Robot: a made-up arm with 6 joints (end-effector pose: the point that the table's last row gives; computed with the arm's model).
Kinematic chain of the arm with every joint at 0, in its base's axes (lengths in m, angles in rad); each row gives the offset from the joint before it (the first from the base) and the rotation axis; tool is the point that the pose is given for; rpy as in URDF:
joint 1: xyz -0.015 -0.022 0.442 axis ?
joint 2: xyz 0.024 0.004 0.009 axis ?
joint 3: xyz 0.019 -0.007 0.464 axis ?
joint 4: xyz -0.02 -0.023 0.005 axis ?
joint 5: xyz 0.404 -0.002 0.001 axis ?
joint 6: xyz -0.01 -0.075 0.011 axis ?
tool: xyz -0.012 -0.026 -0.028 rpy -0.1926 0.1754 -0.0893
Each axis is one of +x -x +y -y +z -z.
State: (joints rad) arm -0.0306 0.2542 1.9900 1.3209 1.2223 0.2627
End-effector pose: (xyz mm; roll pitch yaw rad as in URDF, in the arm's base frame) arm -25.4 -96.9 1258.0 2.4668 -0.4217 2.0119
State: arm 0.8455 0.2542 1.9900 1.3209 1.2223 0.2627
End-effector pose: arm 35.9 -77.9 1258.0 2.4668 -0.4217 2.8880
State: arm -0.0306 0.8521 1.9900 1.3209 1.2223 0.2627
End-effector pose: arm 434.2 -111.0 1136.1 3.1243 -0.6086 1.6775
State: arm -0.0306 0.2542 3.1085 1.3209 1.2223 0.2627
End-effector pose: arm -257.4 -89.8 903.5 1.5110 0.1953 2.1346
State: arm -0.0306 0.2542 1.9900 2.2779 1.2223 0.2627
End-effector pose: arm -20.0 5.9 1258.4 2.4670 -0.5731 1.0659
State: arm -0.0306 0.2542 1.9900 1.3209 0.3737 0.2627
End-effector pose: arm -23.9 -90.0 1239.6 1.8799 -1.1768 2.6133
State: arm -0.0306 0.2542 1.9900 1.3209 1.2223 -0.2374
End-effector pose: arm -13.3 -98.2 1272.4 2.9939 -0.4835 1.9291
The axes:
joint 1: +z
joint 2: +y
joint 3: -y
joint 4: -x
joint 5: -y
joint 6: -x

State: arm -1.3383 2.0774 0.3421 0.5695 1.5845 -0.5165
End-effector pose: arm -32.3 -423.5 -201.2 0.4272 0.3193 -0.7353
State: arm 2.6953 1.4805 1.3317 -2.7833 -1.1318 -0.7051
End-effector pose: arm -782.3 295.9 391.0 2.9667 -1.0687 -2.9246
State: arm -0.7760 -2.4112 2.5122 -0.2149 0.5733 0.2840
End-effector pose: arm -289.4 66.0 -251.5 -0.5647 0.9325 -1.1505
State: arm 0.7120 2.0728 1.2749 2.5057 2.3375 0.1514
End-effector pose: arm 522.9 516.8 -30.1 -0.7584 0.0070 -3.0436
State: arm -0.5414 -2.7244 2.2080 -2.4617 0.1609 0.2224
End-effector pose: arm -112.5 114.3 -332.3 2.6525 1.4078 0.0566
